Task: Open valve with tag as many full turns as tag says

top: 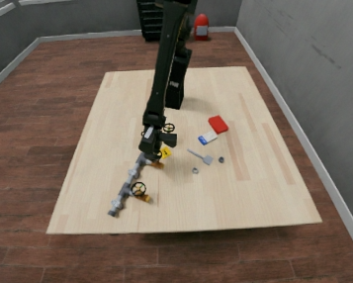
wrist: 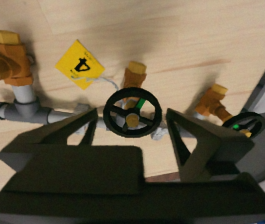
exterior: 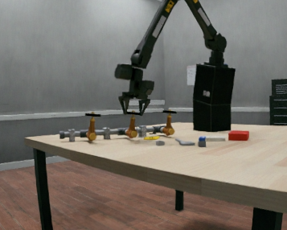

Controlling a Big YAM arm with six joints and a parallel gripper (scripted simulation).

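Right now the yellow tag is 9 cm behind my hand, 3 cm to the left of it and 12 cm below it. The rest, counted from my hand: blue-and-white block (18 cm behind, 30 cm to the left, 11 cm below); grey flat tool (5 cm behind, 25 cm to the left, 11 cm below); grey part (2 cm behind, 36 cm to the left, 11 cm below).
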